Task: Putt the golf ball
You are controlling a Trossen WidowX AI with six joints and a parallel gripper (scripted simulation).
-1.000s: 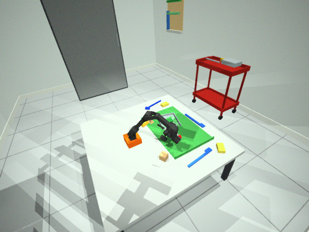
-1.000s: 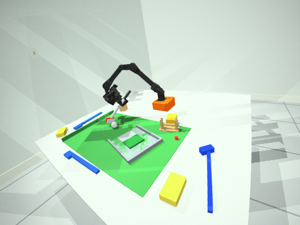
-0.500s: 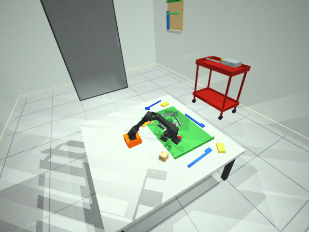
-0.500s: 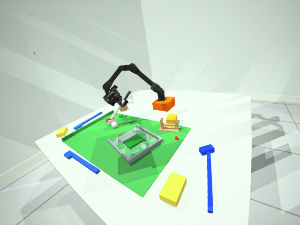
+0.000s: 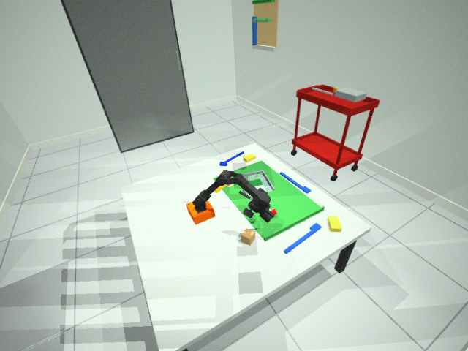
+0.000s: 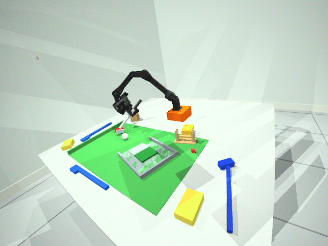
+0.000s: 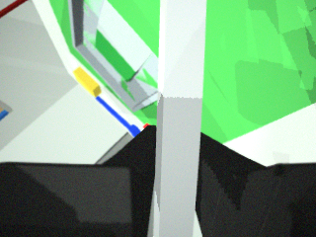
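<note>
My gripper tip is now 110 mm short of the white golf ball, 100 mm above it and 10 mm to the right of it. Also, from my gripper tip: small red cube 470 mm to the left, 110 mm below, 100 mm ahead; then green mat 180 mm ahead, 130 mm to the left, 120 mm below; then yellow block 380 mm to the left, 100 mm below, 60 mm behind.
</note>
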